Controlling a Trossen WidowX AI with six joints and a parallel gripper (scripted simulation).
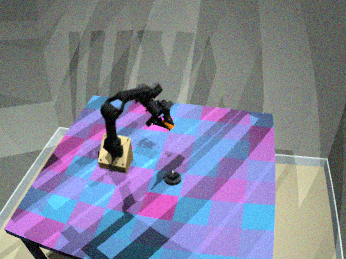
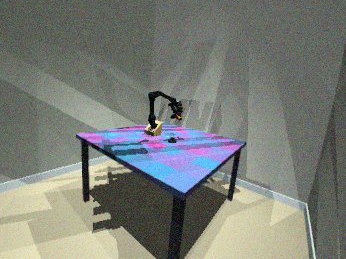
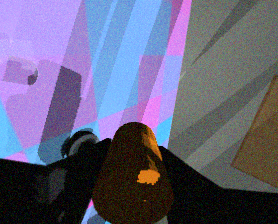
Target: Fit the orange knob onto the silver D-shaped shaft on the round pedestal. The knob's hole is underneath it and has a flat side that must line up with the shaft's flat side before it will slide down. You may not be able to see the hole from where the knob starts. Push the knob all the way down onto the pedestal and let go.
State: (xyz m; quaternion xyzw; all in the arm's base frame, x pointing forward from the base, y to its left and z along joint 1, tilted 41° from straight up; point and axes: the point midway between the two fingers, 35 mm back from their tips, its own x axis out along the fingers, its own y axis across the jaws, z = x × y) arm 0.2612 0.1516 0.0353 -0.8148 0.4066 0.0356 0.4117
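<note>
Right now the orange knob is 2 cm behind my gripper tip, 1 cm to the left of it and 2 cm above it. The rest, counted from my gripper tip: round pedestal 3 cm ahead, 15 cm to the right, 19 cm below.
</note>
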